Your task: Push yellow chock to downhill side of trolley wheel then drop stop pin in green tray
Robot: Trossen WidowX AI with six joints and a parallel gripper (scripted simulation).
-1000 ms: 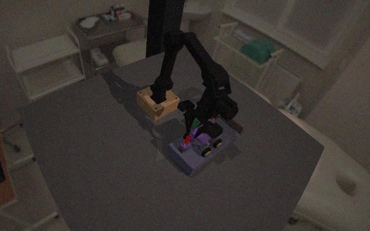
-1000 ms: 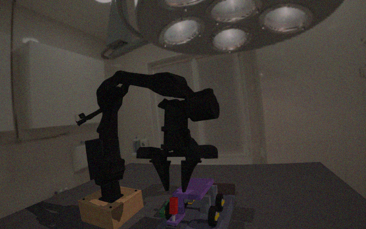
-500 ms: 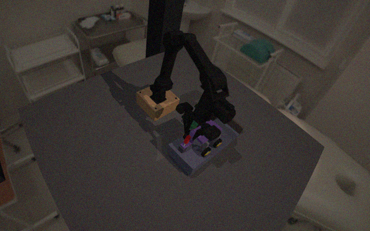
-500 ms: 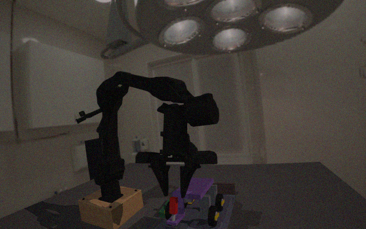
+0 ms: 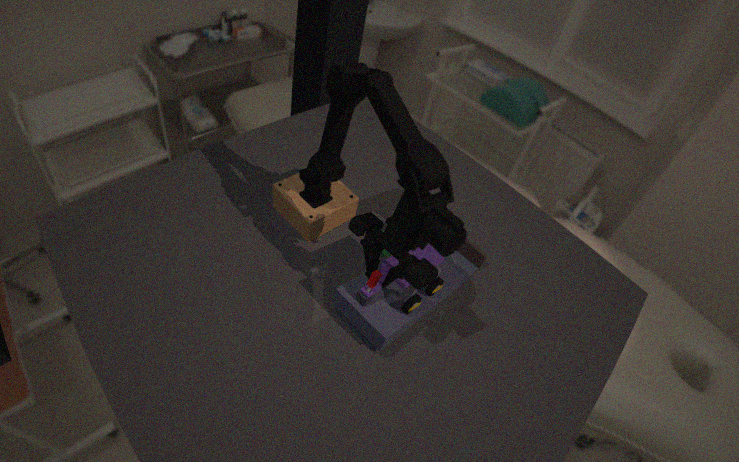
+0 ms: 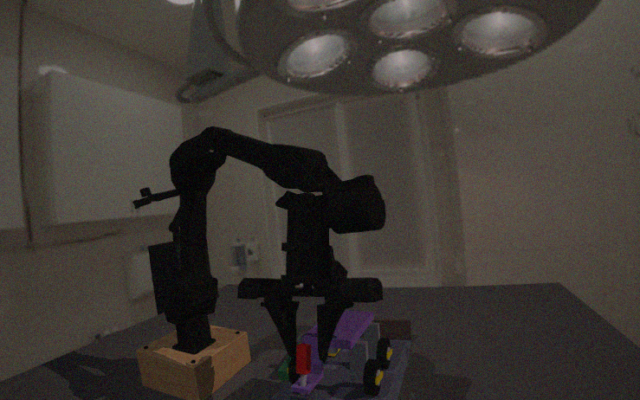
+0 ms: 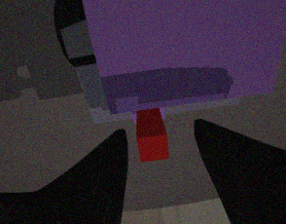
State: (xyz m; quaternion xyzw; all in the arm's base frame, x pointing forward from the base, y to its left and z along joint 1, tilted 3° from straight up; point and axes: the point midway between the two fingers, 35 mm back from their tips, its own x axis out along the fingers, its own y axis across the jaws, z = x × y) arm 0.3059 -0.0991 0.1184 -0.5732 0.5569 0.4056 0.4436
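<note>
Right now my gripper tip is 20 mm above the red-headed stop pin, 10 mm to the left of it and 10 mm past it. Round my gripper tip: yellow chock: 190 mm to the left, 70 mm below, 30 mm behind; then purple trolley: 90 mm to the left, 40 mm below, 20 mm ahead; then ramp: 100 mm to the left, 100 mm below, 20 mm ahead.
</note>
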